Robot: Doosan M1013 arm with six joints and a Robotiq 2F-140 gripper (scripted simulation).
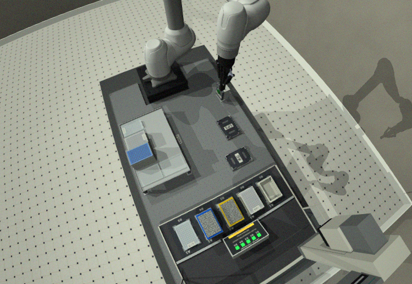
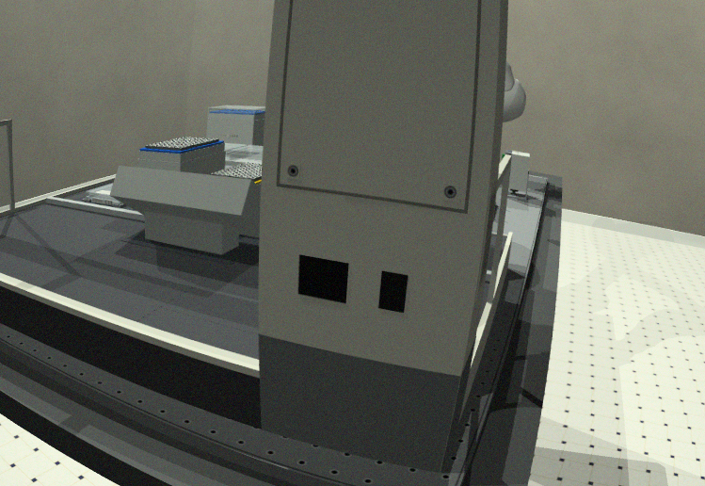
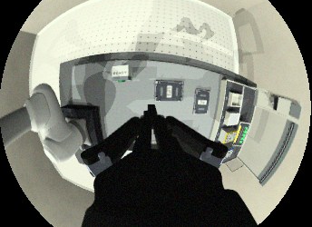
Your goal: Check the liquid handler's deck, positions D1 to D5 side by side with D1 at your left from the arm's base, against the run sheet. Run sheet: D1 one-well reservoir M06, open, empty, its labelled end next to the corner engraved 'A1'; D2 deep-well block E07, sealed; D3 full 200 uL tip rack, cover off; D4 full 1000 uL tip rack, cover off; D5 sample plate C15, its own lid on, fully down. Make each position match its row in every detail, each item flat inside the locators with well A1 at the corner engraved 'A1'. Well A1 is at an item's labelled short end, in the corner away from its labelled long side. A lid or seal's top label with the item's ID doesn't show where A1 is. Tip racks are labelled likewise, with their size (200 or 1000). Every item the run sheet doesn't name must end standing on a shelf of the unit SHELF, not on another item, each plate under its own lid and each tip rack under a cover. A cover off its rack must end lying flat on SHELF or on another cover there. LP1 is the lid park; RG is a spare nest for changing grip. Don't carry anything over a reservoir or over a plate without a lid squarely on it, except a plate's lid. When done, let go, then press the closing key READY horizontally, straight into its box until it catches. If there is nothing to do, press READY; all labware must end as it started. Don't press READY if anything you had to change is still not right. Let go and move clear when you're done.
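Now: hand 120 mm past the ready key box, 90 mm to the right of it and 250 mm above it. From my hand the other things lie so: one-well reservoir (550 mm ahead, 10 mm to the left, 260 mm below); then shelf unit (20 mm ahead, 460 mm to the right, 260 mm below); then spare nest (300 mm ahead, 30 mm to the right, 310 mm below).
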